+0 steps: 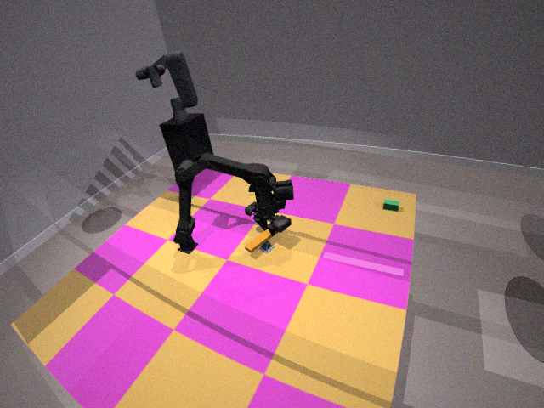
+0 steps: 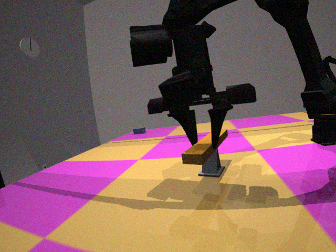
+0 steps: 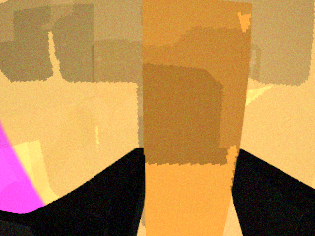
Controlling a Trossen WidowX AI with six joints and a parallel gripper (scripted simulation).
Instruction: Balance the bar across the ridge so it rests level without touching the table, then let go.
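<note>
My gripper tip is now 1 cm past the orange bar and 3 cm to the left of it. From my gripper tip the other things lie so: dark blue block: 41 cm ahead, 64 cm to the right, 4 cm below; then green block: 41 cm ahead, 36 cm to the left, 4 cm below.
</note>
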